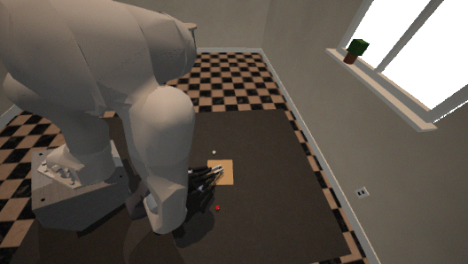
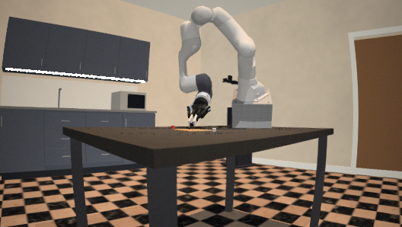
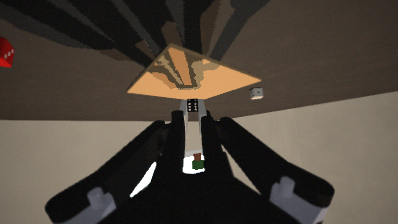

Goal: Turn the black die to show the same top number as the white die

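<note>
Right now my hand is 10 mm short of the tan mat, 10 mm to the right of it and 50 mm above it. Also, from my hand: white die (40 mm behind, 120 mm to the left, 40 mm below); then black die (20 mm ahead, 20 mm to the left, 20 mm below); then red die (40 mm ahead, 160 mm to the right, 40 mm below).
</note>
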